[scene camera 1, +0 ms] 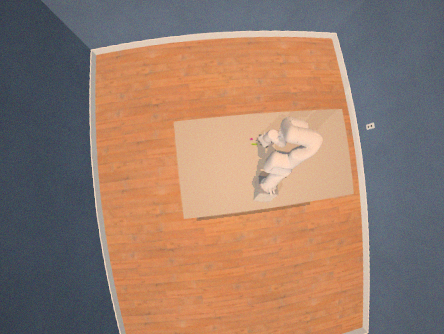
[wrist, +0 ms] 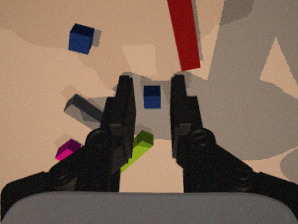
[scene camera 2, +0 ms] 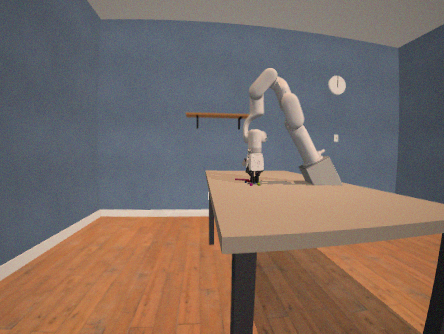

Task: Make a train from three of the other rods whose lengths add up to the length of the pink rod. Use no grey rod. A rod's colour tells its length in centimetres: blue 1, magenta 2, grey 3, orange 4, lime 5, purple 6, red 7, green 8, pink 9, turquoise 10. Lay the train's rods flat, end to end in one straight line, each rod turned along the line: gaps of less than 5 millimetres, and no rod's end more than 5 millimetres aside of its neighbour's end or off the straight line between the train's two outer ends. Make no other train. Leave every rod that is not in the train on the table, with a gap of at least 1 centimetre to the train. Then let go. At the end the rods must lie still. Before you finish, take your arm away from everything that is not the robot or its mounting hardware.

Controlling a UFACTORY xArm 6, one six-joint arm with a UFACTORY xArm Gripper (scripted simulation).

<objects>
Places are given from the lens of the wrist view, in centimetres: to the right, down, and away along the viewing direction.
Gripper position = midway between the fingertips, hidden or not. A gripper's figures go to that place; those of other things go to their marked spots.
my gripper (wrist: 152,93): 0, -1, 14
grey rod (wrist: 78,108): -4, 0, 14
</objects>
